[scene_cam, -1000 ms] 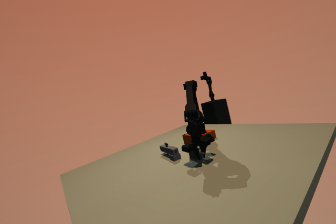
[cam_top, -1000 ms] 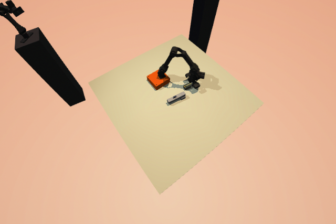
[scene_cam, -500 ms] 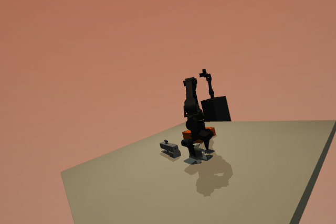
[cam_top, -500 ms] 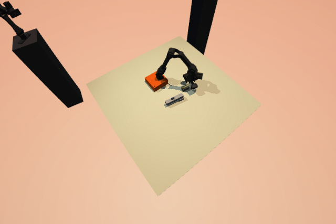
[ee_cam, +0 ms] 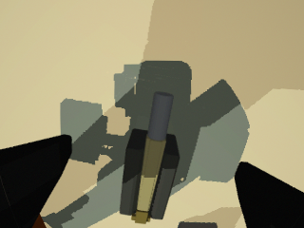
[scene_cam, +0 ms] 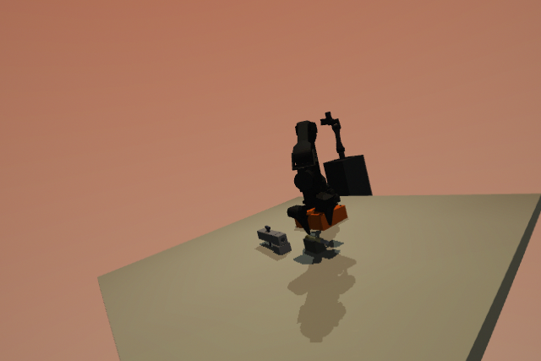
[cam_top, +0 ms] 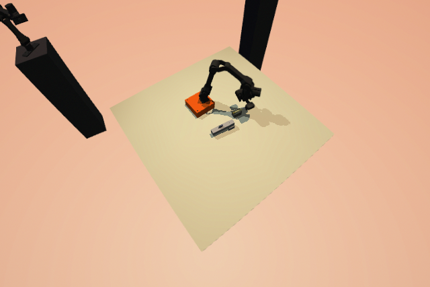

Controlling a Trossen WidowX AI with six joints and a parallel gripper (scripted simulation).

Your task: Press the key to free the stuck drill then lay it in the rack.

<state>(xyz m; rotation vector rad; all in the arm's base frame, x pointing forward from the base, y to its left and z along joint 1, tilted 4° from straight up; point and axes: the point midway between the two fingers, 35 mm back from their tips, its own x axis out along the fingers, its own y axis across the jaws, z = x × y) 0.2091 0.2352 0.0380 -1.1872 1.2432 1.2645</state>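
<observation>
Right now the drill is 40 mm to the right of my gripper tip and 40 mm below it. Round my gripper tip: light grey holder block (220 mm to the right, 80 mm ahead, 40 mm below); rack (60 mm below, 50 mm to the right); dark key (240 mm to the right, 80 mm ahead, 30 mm below).
</observation>
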